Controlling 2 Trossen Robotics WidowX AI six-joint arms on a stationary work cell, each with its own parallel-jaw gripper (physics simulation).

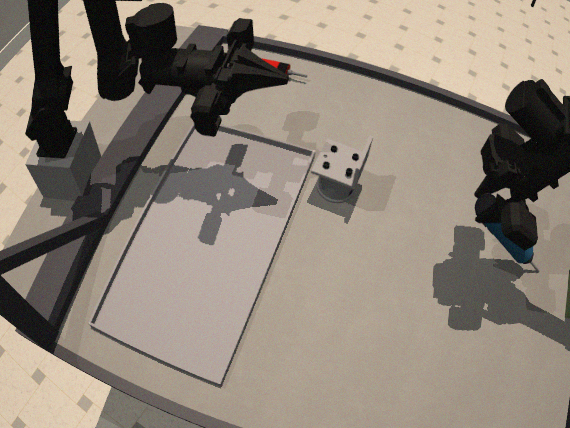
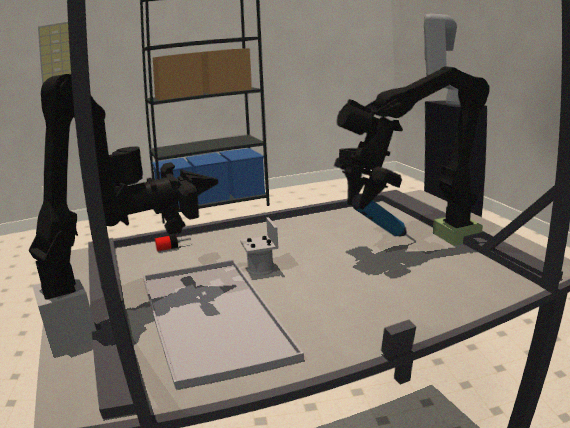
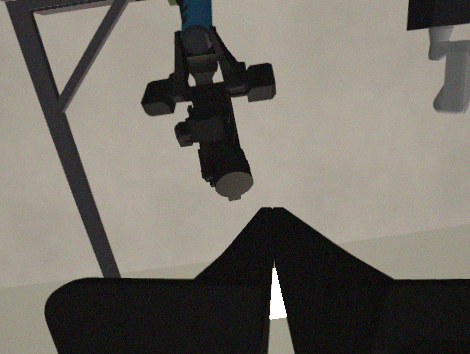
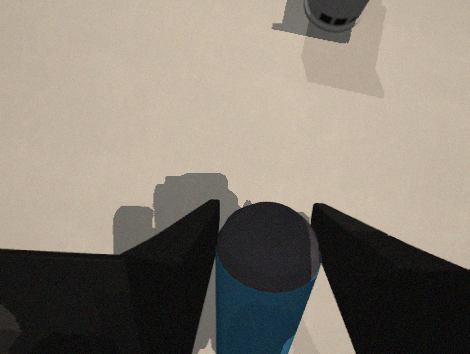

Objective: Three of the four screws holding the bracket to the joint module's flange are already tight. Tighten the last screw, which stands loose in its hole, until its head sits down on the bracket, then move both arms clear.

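Where they show: left gripper, fingertip midpoint: (image 1: 288, 79) (image 2: 217, 180) (image 3: 271, 218); right gripper, fingertip midpoint: (image 1: 476, 208) (image 2: 354, 207) (image 3: 193, 29) (image 4: 265, 211); left arm's base, origin of the base link: (image 1: 56, 142) (image 2: 58, 289); right arm's base, origin of the base link: (image 2: 458, 222).
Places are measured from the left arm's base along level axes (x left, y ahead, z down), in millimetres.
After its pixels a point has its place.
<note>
The bracket (image 1: 341, 161) @(x 35, y 472, z 36 mm) (image 2: 258, 245) @(x 26, y 465, z 38 mm) sits on the grey joint module (image 1: 336, 192) @(x 5, y 470, z 76 mm) (image 2: 260, 261) @(x 9, y 457, z 69 mm) (image 4: 336, 10) @(x 24, y 498, z 76 mm), with several black screw heads on top. The screw (image 1: 349, 172) @(x 8, y 483, z 25 mm) (image 2: 269, 242) @(x 6, y 482, z 29 mm) nearest the bracket's upright plate looks slightly taller; its exact height is too small to tell. My right gripper (image 2: 359, 203) @(x -63, y 670, z -28 mm) (image 4: 265, 211) @(x -63, y 670, z -28 mm) is shut on the blue screwdriver (image 1: 511, 245) @(x -94, y 751, z 12 mm) (image 2: 382, 218) @(x -92, y 732, z 6 mm) (image 3: 196, 12) @(x -62, y 690, z -7 mm) (image 4: 260, 315) @(x -69, y 705, z -46 mm), whose thin tip points down and away from the bracket. My left gripper (image 1: 288, 79) @(x 36, y 383, z -125 mm) (image 2: 216, 180) @(x 36, y 383, z -125 mm) (image 3: 271, 218) @(x 36, y 383, z -125 mm) is shut and empty, raised above the table, apart from the bracket.
A shallow tray (image 1: 221, 384) @(x -317, y 338, z 91 mm) (image 2: 240, 370) @(x -293, y 230, z 90 mm) lies beside the joint module. A red and black object (image 1: 270, 63) @(x 289, y 332, z 68 mm) (image 2: 163, 243) @(x 278, y 326, z 79 mm) with two thin prongs shows near the left gripper. Dark frame rails edge the table; a frame post (image 2: 102, 210) @(x -328, y 56, z -229 mm) stands before the left arm.
</note>
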